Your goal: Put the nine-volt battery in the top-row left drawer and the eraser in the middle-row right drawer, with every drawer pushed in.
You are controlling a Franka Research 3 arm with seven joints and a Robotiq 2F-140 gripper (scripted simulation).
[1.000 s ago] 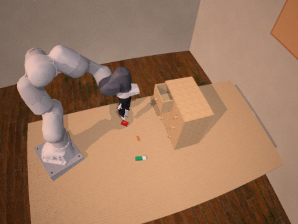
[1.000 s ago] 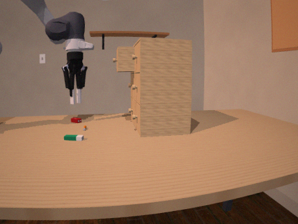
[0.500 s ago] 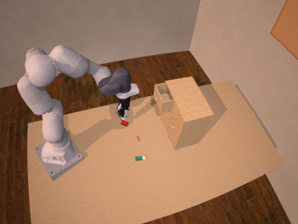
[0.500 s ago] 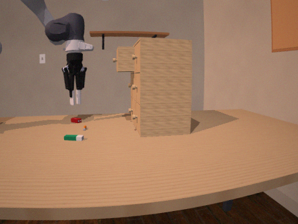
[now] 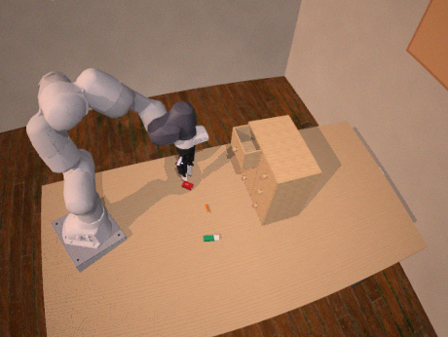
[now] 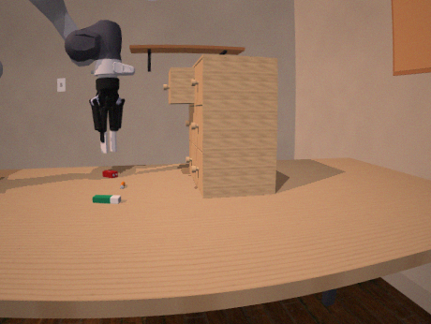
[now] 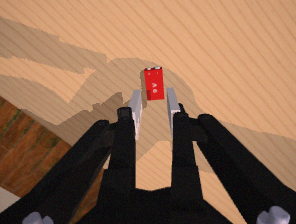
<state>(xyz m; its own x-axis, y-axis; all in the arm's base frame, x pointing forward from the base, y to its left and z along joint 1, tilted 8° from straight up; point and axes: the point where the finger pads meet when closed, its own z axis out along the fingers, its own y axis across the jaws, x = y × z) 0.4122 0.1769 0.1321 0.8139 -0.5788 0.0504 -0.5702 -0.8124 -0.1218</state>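
Right now my hand is 100 mm above the red nine-volt battery and 10 mm short of it. Round my hand: small orange object 130 mm to the right, 110 mm below, 70 mm ahead; green-and-white eraser 270 mm to the right, 110 mm below, 70 mm ahead.
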